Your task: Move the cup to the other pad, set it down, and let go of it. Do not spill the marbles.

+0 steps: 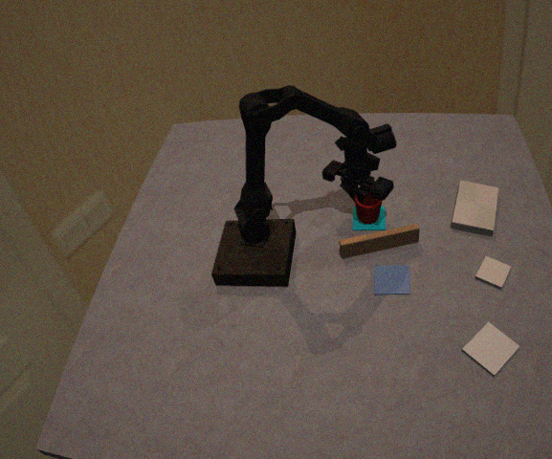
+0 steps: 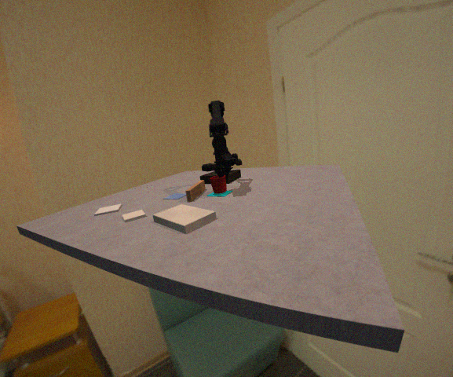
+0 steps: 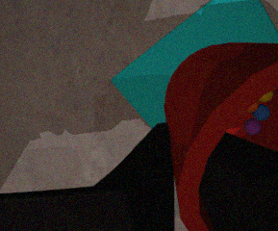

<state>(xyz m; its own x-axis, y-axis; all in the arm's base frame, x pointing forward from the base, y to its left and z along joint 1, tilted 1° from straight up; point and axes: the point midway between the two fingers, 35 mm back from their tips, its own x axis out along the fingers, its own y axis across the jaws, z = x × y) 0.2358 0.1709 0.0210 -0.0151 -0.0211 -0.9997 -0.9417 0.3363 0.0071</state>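
Now: gripper tip 5 cm above the teal pad, 3 cm short of it and 1 cm to the left of it. Round my gripper tip: wooden bar: 11 cm to the right, 8 cm ahead, 3 cm below; red cup: 3 cm ahead, 1 cm to the right.
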